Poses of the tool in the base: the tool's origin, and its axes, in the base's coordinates. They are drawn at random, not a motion.
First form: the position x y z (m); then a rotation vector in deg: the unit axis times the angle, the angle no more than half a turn.
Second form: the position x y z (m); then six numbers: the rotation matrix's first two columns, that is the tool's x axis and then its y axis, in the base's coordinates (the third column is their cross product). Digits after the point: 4 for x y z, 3 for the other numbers.
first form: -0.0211 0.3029 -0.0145 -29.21 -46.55 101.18
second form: -0.0211 0.3029 -0.0145 -0.333 0.942 0.048 -0.649 -0.192 -0.736
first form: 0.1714 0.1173 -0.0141 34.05 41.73 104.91
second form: 0.1714 0.1173 -0.0141 -0.346 0.936 0.065 -0.636 -0.284 0.717
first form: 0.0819 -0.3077 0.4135 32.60 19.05 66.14
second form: 0.0819 -0.3077 0.4135 0.379 0.925 0.040 -0.762 0.287 0.581
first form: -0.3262 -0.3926 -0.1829 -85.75 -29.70 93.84
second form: -0.3262 -0.3926 -0.1829 0.062 0.793 -0.606 -0.300 -0.565 -0.769
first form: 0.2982 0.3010 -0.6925 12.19 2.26 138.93
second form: 0.2982 0.3010 -0.6925 -0.747 0.650 0.143 -0.645 -0.760 0.085
